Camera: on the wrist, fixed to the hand. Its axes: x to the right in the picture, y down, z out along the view.
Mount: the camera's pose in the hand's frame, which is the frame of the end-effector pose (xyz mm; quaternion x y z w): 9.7 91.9 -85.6 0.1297 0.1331 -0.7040 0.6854
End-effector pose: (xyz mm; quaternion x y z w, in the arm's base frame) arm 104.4 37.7 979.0 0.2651 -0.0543 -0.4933 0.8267
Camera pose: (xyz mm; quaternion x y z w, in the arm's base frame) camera 211.7 96.7 949.5 0.3928 0.1955 -0.8778 0.1922
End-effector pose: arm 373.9 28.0 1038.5 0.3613 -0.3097 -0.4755 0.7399
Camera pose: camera 490.1 65.9 1069.0 0.6249 0.0789 -0.7586 0.1667
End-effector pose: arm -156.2 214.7 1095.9 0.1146 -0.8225 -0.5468 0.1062
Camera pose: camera -146.4 171.4 1213.8 -0.7442 0.5399 0.3276 0.2176
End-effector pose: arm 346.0 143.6 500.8 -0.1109 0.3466 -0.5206 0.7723
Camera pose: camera 359.2 191.1 384.9 -0.1506 0.1948 -0.9603 0.1311
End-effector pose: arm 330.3 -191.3 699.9 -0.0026 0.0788 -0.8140 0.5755
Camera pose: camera 405.0 -219.6 602.5 -0.1257 -0.0232 0.9737 0.1888
